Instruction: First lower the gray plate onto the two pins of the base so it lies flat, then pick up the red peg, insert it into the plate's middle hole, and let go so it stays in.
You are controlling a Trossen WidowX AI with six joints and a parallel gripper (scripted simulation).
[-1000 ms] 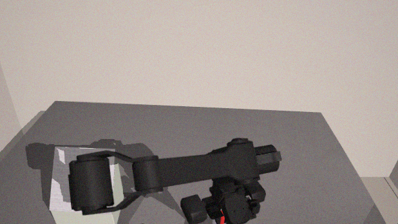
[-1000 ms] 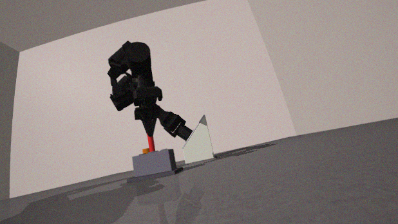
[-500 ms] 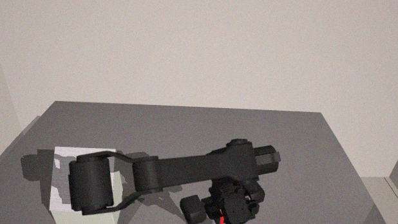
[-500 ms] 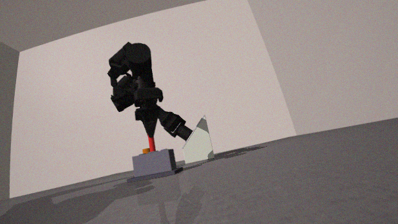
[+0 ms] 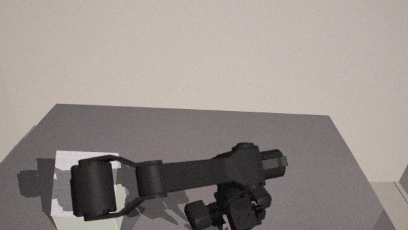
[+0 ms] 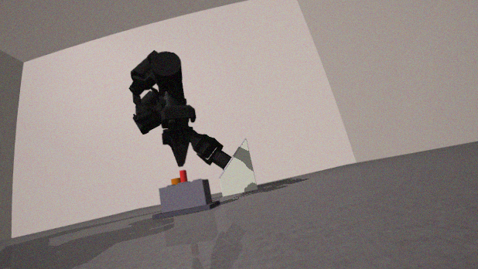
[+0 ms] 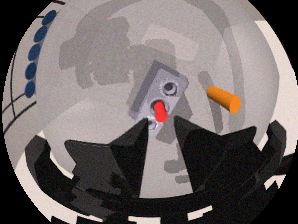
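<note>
Right now my gripper tip is 2 cm above the red peg. Also, from my gripper tip: dark base 9 cm below; gray plate 5 cm below; small orange block 11 cm behind, 6 cm below, 5 cm to the right.
</note>
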